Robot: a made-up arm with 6 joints. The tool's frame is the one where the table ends. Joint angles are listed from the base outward.
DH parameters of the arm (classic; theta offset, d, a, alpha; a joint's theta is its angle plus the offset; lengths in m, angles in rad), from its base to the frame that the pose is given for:
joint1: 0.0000 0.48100 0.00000 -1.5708
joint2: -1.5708 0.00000 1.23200 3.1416
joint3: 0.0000 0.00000 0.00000 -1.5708
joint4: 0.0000 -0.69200 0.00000 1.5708
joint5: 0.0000 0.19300 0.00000 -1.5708
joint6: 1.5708 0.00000 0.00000 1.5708
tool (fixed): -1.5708 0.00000 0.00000 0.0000
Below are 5 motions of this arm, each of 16 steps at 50 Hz.
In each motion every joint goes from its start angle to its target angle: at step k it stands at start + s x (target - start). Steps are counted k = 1, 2, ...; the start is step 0. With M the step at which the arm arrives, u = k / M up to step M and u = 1 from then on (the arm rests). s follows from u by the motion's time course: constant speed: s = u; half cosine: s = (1 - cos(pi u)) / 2; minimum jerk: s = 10 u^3 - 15 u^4 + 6 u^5.
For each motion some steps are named. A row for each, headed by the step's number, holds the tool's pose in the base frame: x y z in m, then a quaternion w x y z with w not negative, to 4 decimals.
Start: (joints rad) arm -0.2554 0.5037 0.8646 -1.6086 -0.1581 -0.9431
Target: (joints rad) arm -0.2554 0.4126 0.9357 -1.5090 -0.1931 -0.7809
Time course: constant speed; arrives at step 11
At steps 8, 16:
8: 1.1835 -0.3159 1.7447 0.4169 0.8791 -0.1193 0.1979
16: 1.1481 -0.3121 1.7884 0.4511 0.8572 -0.1295 0.2118

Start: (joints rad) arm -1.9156 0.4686 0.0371 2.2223 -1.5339 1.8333
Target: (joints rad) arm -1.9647 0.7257 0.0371 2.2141 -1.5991 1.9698
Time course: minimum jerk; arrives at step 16
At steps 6, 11, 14, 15, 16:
6: -0.3513 -1.2708 1.3397 0.2449 -0.1148 -0.8647 -0.4233
11: -0.4261 -1.3602 1.1484 0.2213 -0.1249 -0.8211 -0.5112
14: -0.4476 -1.3815 1.0881 0.2141 -0.1274 -0.8062 -0.5367
15: -0.4493 -1.3832 1.0829 0.2135 -0.1276 -0.8049 -0.5388
16: -0.4496 -1.3835 1.0821 0.2134 -0.1276 -0.8047 -0.5392

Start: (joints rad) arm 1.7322 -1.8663 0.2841 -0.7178 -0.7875 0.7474
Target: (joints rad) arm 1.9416 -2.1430 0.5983 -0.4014 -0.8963 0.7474
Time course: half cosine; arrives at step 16
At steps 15, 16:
15: 0.7579 -1.4688 0.1597 0.3874 0.5091 -0.6666 0.3826
16: 0.7612 -1.4676 0.1530 0.3878 0.5107 -0.6663 0.3805

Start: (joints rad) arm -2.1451 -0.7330 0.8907 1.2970 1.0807 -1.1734
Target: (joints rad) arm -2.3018 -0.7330 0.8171 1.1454 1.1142 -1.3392
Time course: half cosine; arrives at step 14
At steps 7, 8, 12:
7: 0.5650 0.8480 2.0856 0.5310 -0.8031 -0.0166 -0.2697
8: 0.5731 0.8345 2.0871 0.5414 -0.7959 -0.0182 -0.2703
12: 0.5958 0.7932 2.0915 0.5720 -0.7733 -0.0236 -0.2726

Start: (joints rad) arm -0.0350 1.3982 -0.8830 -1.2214 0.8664 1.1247
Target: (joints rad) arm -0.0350 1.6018 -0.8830 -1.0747 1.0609 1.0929
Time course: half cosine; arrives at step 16
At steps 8, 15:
8: 0.6024 -0.1003 0.2199 0.5092 -0.3694 0.7561 -0.1802
15: 0.5767 -0.1119 0.1559 0.5000 -0.4120 0.7476 -0.1462

